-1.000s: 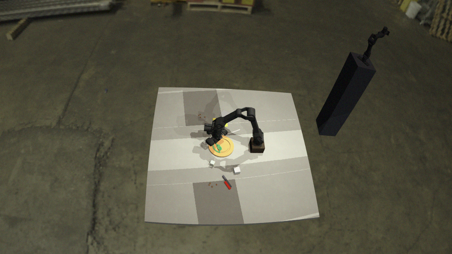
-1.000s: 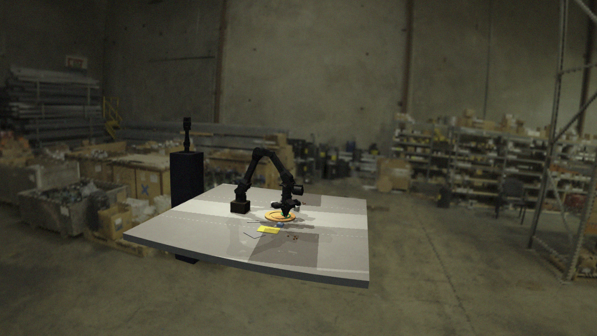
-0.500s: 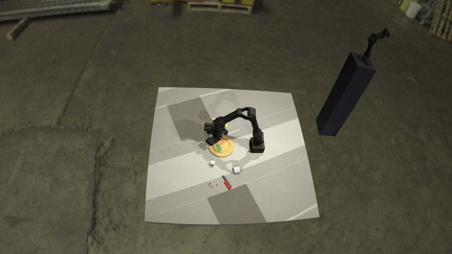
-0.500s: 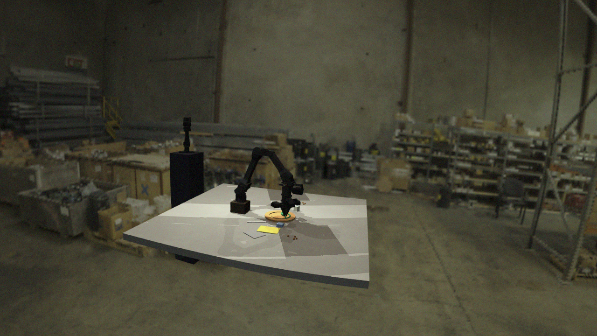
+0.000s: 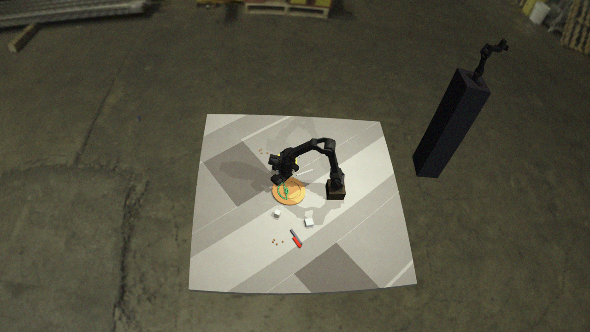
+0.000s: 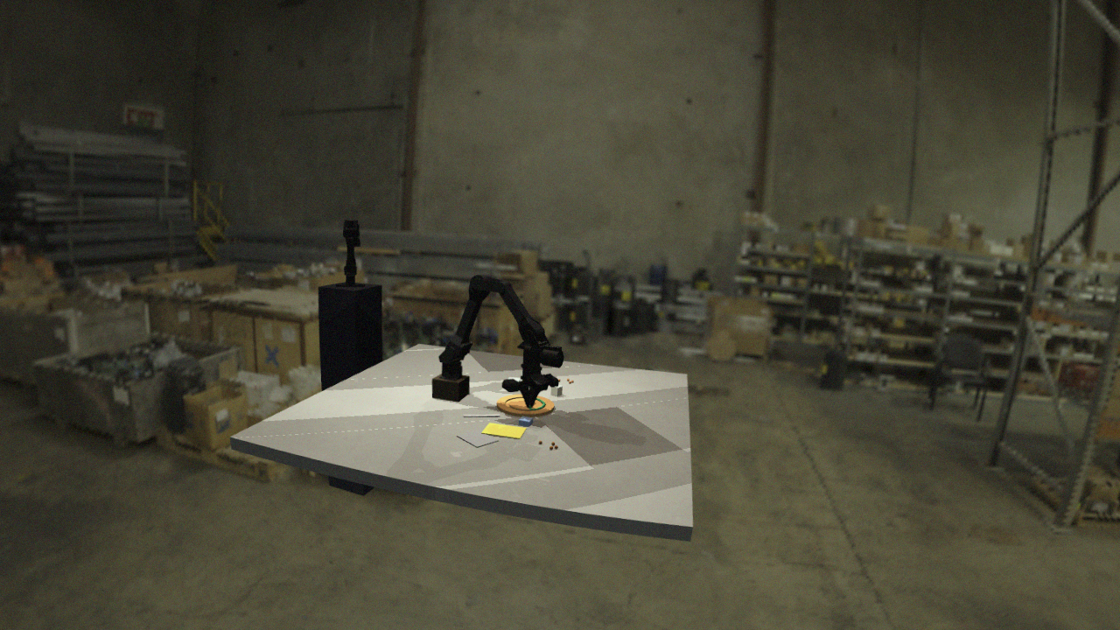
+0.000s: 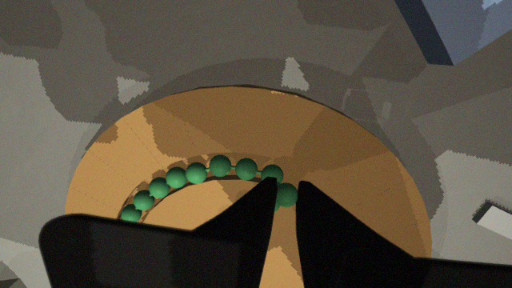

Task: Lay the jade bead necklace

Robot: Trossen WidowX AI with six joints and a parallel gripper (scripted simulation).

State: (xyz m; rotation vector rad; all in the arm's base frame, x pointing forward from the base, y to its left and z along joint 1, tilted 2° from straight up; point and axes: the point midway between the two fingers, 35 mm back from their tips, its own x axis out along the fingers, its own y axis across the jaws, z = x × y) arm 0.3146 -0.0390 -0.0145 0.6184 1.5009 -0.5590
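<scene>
The blue block lies 20 mm ahead of my gripper tip, 100 mm to the right of it and 10 mm below it. Round my gripper tip: yellow pad: 20 mm behind, 180 mm to the right, 20 mm below; white strip: 130 mm behind, 100 mm to the right, 20 mm below; cream cube: 30 mm ahead, 230 mm to the left.
</scene>
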